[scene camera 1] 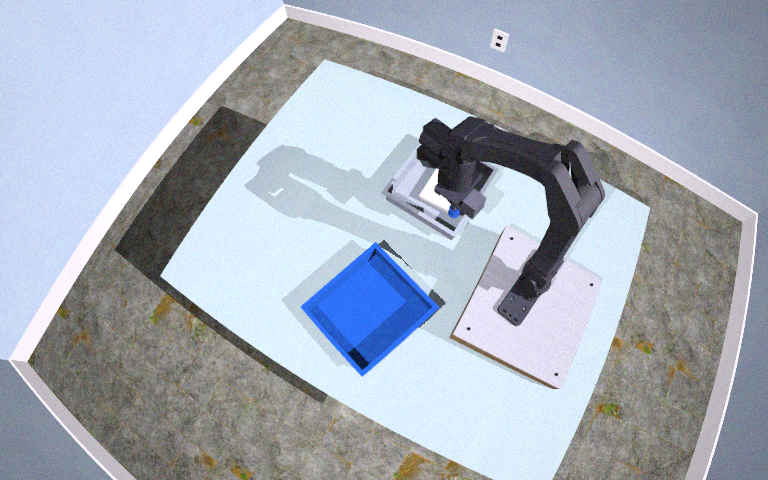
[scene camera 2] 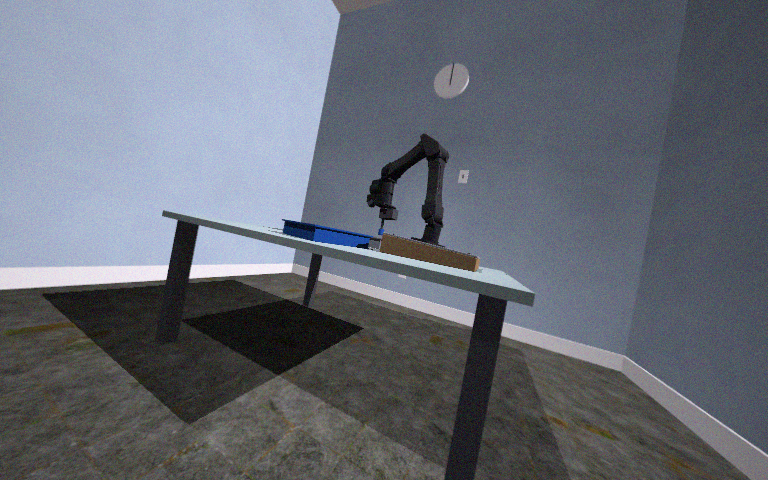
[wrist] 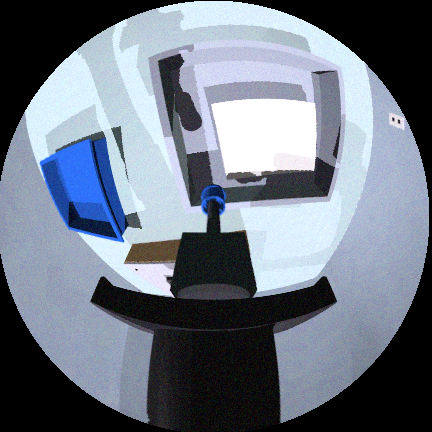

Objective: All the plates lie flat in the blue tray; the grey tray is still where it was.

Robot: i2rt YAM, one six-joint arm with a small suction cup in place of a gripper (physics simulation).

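Where they show: end effector, tool point: (scene camera 1: 453, 212) (scene camera 2: 380, 234) (wrist: 213, 194); arm's base, origin of the base link: (scene camera 1: 528, 287) (scene camera 2: 428, 244).
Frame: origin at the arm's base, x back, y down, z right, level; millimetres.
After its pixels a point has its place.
A white square plate (scene camera 1: 430, 191) {x -359, y 35, z 67 mm} (wrist: 265, 130) {x -340, y 35, z 108 mm} lies flat inside the grey tray (scene camera 1: 430, 221) {x -301, y 10, z -13 mm} (wrist: 250, 46) {x -450, y 10, z 86 mm}; whether others lie under it I cannot tell. The arm hides part of both in scene camera 1. The blue tray (scene camera 1: 362, 300) {x -311, y 56, z -271 mm} (scene camera 2: 339, 236) {x -176, y 32, z -317 mm} (wrist: 80, 172) {x -317, y 56, z -264 mm} shows a bare floor, with no plate in it. My gripper, a small blue suction cup (scene camera 1: 453, 213) (scene camera 2: 381, 231) (wrist: 213, 193), points down, low above the grey tray's area, and appears near its rim beside the plate. It is open, with nothing on it.
The arm's base stands on a pale board (scene camera 1: 526, 339) {x 72, y 3, z -108 mm} (scene camera 2: 427, 252) {x 79, y 30, z -179 mm} (wrist: 150, 274) {x -34, y -6, z -144 mm} with a brown edge, to the right of the blue tray in scene camera 1. Everything stands on a light blue table (scene camera 1: 243, 271) {x -612, y 59, z -424 mm} (scene camera 2: 226, 228) {x -431, y 72, z -547 mm}. The arm's shadow falls across the table and the grey tray.
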